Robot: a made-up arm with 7 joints.
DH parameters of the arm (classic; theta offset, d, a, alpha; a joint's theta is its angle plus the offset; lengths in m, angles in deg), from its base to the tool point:
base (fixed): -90 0.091 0 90
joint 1: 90 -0.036 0.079 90
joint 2: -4.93 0 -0.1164 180
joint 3: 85.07 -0.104 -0.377 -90
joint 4: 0 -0.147 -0.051 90
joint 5: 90 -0.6 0.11 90
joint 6: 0 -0.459 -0.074 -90
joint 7: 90 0.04 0.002 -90
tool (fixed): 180 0.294 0 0
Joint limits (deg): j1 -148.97..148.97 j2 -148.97..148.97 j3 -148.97..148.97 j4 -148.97..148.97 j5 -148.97..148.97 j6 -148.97..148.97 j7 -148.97..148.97
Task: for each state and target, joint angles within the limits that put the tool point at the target. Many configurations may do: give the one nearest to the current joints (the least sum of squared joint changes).
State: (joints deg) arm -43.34 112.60 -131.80 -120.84 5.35 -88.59 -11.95
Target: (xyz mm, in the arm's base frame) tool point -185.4 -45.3 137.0
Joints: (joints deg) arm -34.19 119.75 -142.49 -148.97 -15.60 -126.49 6.14
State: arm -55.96 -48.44 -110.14 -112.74 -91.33 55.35 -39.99
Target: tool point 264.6 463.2 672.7
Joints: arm -71.04 -57.45 -104.10 -138.31 -119.38 69.16 -37.93
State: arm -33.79 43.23 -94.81 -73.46 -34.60 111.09 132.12
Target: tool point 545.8 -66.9 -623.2
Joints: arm -59.88 49.91 -98.57 -21.49 -22.81 115.20 148.97
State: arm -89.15 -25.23 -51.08 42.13 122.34 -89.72 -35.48
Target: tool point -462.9 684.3 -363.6
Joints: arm -88.90 18.57 -90.10 51.50 126.73 -85.30 -30.52
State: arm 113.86 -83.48 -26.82 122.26 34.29 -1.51 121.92
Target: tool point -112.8 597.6 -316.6
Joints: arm 77.00 -86.85 -18.83 148.97 35.35 7.29 119.48
